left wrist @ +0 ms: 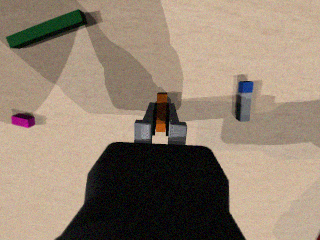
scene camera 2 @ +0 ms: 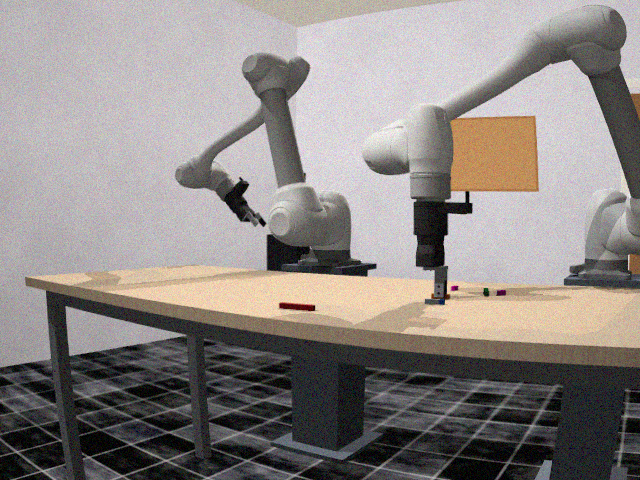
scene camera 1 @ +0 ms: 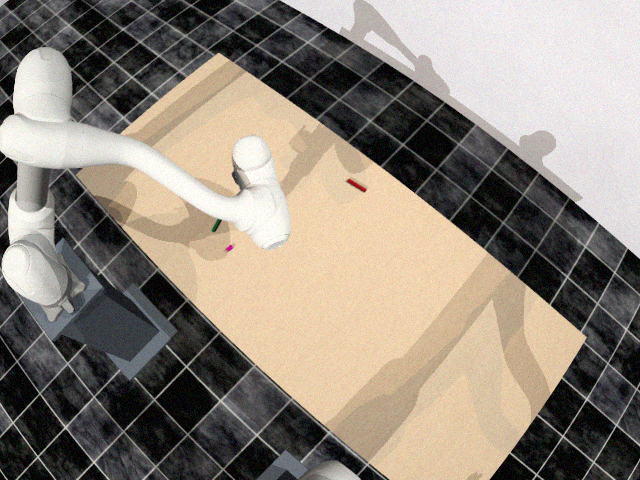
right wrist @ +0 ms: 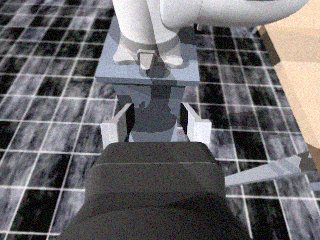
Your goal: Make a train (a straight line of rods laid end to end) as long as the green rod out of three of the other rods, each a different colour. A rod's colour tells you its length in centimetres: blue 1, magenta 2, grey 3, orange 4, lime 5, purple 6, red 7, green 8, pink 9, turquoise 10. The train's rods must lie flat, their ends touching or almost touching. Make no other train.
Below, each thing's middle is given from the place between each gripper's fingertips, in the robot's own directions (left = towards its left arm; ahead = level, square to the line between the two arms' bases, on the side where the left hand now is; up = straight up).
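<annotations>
There is the green rod (left wrist: 63,23), 2 cm below my left hand (scene camera 2: 440,296), 7 cm to the left of it and 12 cm behind it.
My right gripper, I see, is 15 cm above the green rod, 116 cm to the right of it and 53 cm short of it.
</annotations>
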